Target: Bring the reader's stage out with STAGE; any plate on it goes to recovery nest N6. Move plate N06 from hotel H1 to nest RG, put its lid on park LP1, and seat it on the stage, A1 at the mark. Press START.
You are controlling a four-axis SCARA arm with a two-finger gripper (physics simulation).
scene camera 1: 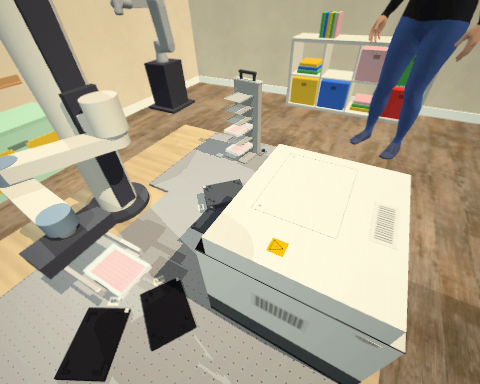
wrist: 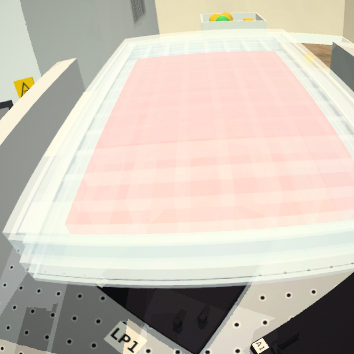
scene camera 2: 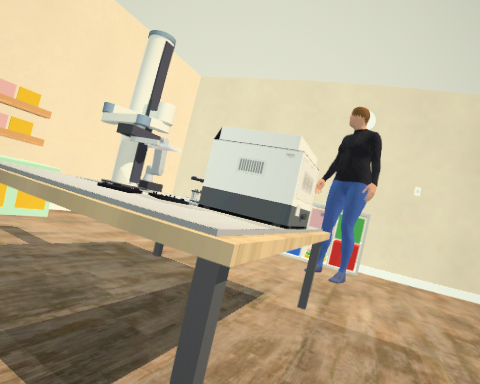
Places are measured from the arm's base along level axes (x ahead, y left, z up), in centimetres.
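Pixels of known places: gripper, fingertip midpoint: (scene camera 1: 122, 271) (wrist: 208, 63) (scene camera 2: 167, 146); arm's base, origin of the base link: (scene camera 1: 120, 203).
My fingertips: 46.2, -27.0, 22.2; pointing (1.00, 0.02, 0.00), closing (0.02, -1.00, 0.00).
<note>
Ahead of a thing's pixels: the offset from my fingertips to its top centre, as dx, dy, dz. "*": to the spot under its first point.
My gripper (scene camera 1: 122, 273) (wrist: 208, 64) is shut on a clear plate with a pink well area @(-1.9, -0.1, +0.4) (scene camera 1: 116, 269) (scene camera 2: 172, 148) (wrist: 215, 150). The plate is level, raised above the bench; its name is not readable. Below it in the wrist view are a black nest @(+4.8, +2.2, -19.0) (wrist: 185, 312) beside the LP1 label @(* -3.9, +7.9, -20.9) (wrist: 125, 338) and another black nest @(* -3.5, -9.4, -19.8) (wrist: 325, 320) with an A1 tag. Two black nests @(* -5.8, -13.8, -19.8) (scene camera 1: 92, 345) @(* +6.1, +1.1, -20.0) (scene camera 1: 167, 315) lie at the front left. The white reader @(+34.1, +28.0, +13.1) (scene camera 1: 300, 200) (scene camera 2: 250, 172) stands to the right. A hotel (scene camera 1: 256, 117) behind holds two pink plates @(-16.5, +82.0, -4.1) (scene camera 1: 238, 129) @(-16.5, +82.0, -14.8) (scene camera 1: 238, 149). START is not visible.
A dark grey nest @(-4.3, +48.0, -14.0) (scene camera 1: 222, 194) and a dark flat piece @(* +1.9, +28.0, -9.1) (scene camera 1: 206, 219) lie beside the reader's left side. The arm's column (scene camera 1: 115, 180) (scene camera 2: 145, 85) stands on the bench's left. A person (scene camera 1: 415, 65) (scene camera 2: 355, 155) stands beyond the bench, near a cube shelf (scene camera 1: 293, 62).
</note>
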